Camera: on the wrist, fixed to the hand. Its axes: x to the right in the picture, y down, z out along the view.
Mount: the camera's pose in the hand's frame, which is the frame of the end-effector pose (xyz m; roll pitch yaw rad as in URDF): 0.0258 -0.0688 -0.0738 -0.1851 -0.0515 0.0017
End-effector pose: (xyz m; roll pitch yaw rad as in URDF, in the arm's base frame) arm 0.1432 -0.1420 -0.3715 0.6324 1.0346 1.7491
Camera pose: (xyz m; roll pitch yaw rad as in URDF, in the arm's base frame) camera 0.1678 -0.2117 -0.4449 0.4023 0.9914 1.6960
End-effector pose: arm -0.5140 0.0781 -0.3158 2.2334 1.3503 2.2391
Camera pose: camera -0.5910 0.0135 -0.3429 1.8360 1.3762 2.0221
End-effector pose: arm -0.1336 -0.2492 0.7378 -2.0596 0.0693 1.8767
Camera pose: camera -0.1120 -0.2085 0.8312 -2.2410 0.0949 1.9216
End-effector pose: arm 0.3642 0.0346 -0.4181 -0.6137 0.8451 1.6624
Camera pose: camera 0.4624 0.0453 -0.4511 -0.7659 0.8035 1.7071
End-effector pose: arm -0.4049 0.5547 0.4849 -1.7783 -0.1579 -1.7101
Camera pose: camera -0.4641 0.5504 0.5705 -1.9710 -0.1454 -1.6595
